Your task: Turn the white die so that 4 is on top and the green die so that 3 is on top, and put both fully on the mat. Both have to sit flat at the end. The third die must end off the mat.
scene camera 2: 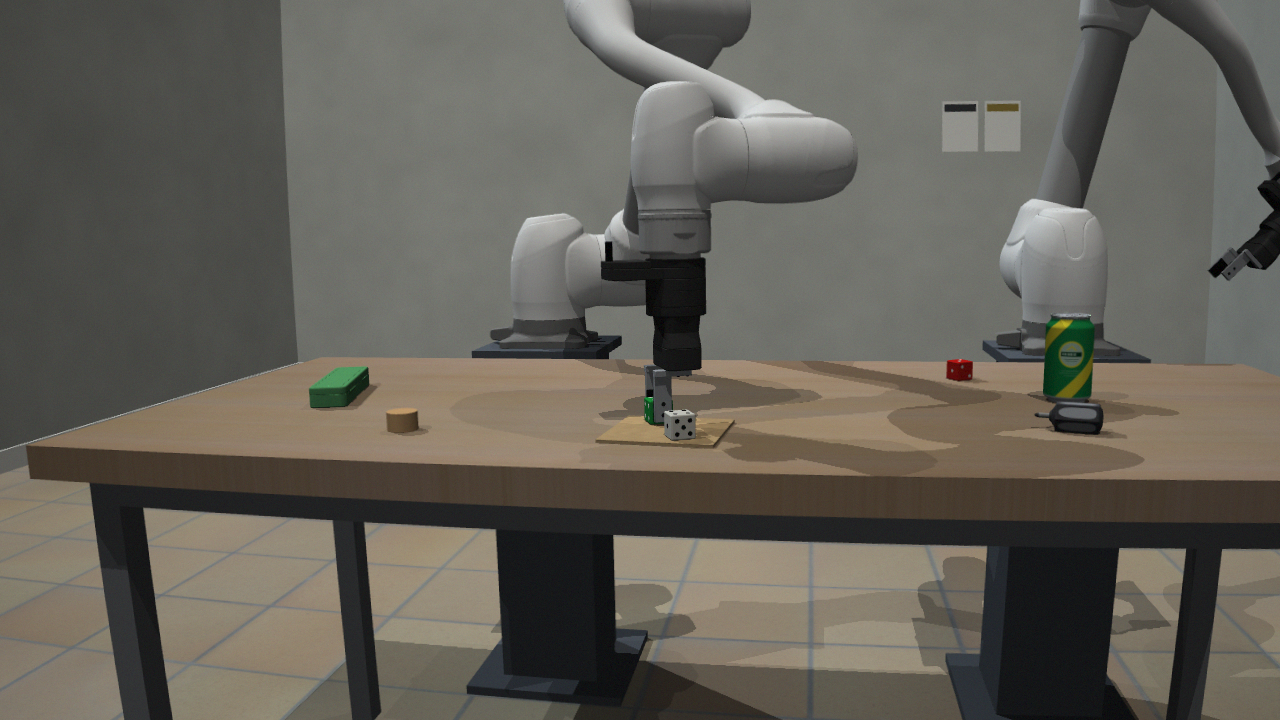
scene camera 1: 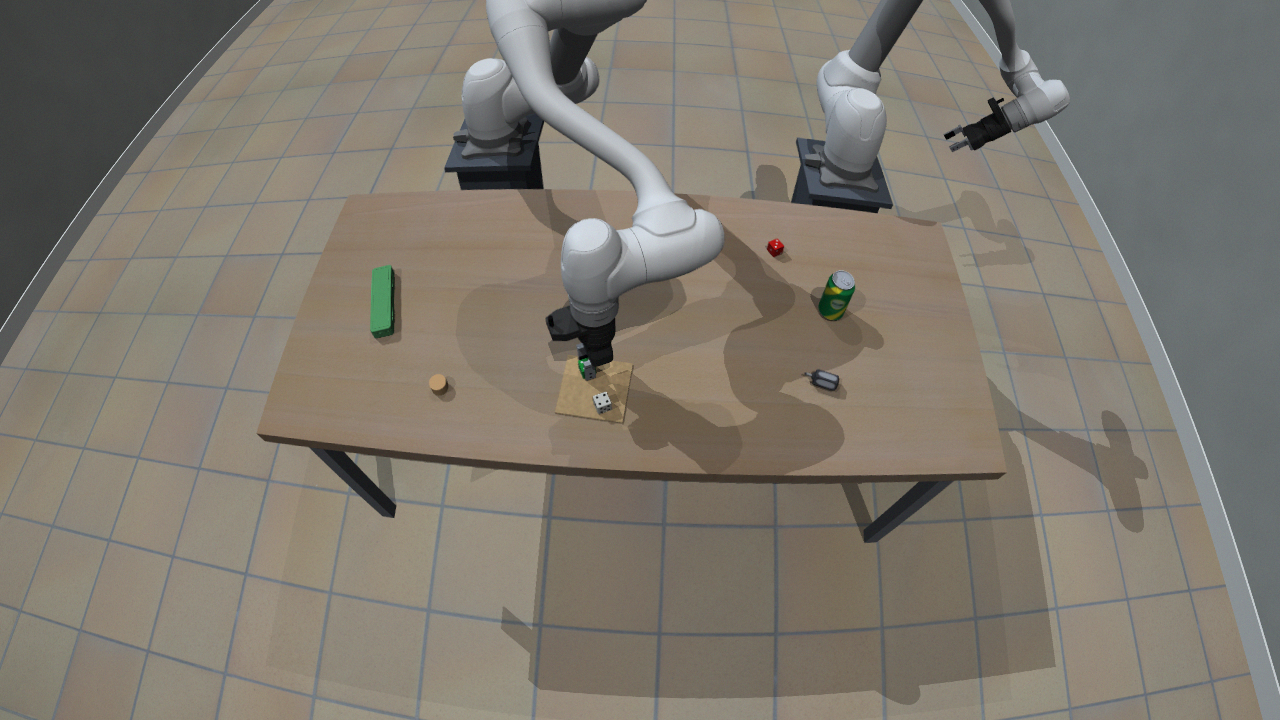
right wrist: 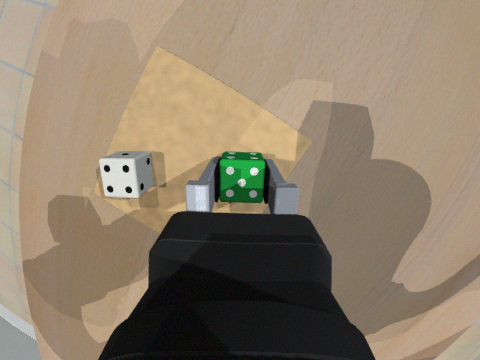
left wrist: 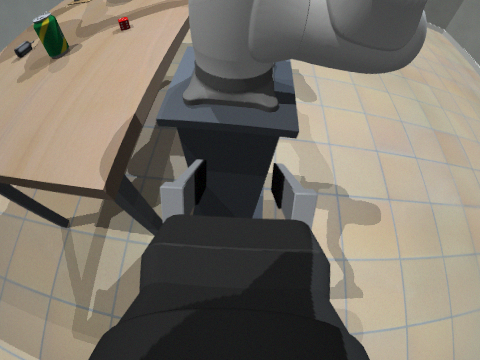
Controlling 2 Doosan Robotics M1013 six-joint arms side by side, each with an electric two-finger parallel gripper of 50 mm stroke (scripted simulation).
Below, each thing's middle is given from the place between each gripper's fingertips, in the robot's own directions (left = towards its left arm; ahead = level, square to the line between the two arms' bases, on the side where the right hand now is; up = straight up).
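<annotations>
The dark grey object (scene camera 2: 1087,418) is 79 cm ahead of my left hand (scene camera 2: 1218,275), 47 cm to the right of it and 14 cm below it. Counted from my left hand again, the green die (right wrist: 241,174) is 82 cm ahead, 97 cm to the right and 14 cm below, and the tan mat (scene camera 1: 575,398) is 85 cm ahead, 95 cm to the right and 16 cm below. As for the can (scene camera 2: 1069,341), that's 43 cm to the right of my left hand, 59 cm ahead of it and 10 cm below it.
The white die (scene camera 2: 678,424) is 8 cm ahead of my right hand (scene camera 2: 658,418), 4 cm to the left of it and 1 cm below it. The wooden disc (scene camera 2: 401,420) is 32 cm to the right of my right hand, 7 cm ahead of it and 1 cm below it. From my right hand again, the tan mat is 4 cm ahead, 2 cm to the left and 2 cm below, and the green die is 1 cm below my right hand.
</annotations>
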